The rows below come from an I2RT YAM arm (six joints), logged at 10 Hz.
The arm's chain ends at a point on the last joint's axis. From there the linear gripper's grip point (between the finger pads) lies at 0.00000 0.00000 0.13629 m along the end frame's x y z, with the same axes.
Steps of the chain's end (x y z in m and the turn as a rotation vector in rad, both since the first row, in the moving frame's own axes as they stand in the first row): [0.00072, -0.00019, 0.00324, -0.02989, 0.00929, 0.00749]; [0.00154, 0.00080, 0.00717, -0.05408, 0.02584, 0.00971]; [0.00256, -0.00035, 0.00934, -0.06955, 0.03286, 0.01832]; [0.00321, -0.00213, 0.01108, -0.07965, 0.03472, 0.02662]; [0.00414, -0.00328, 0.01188, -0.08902, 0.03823, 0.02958]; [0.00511, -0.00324, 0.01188, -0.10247, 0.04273, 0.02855]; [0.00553, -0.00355, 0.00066, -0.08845, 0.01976, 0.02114]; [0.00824, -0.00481, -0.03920, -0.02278, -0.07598, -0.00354]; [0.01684, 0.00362, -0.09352, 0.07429, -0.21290, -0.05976]
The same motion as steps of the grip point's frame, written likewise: [0.00197, 0.00389, 0.00317, -0.02989, 0.00929, 0.00749]; [0.00502, 0.00818, 0.00693, -0.05408, 0.02584, 0.00971]; [0.00695, 0.00916, 0.00894, -0.06955, 0.03286, 0.01832]; [0.00779, 0.00877, 0.01057, -0.07965, 0.03472, 0.02662]; [0.00916, 0.00891, 0.01124, -0.08902, 0.03823, 0.02958]; [0.01072, 0.01078, 0.01104, -0.10247, 0.04273, 0.02855]; [0.00809, 0.00852, 0.00010, -0.08845, 0.01976, 0.02114]; [-0.00210, -0.00169, -0.03963, -0.02278, -0.07598, -0.00354]; [-0.01221, -0.00555, -0.09697, 0.07429, -0.21290, -0.05976]
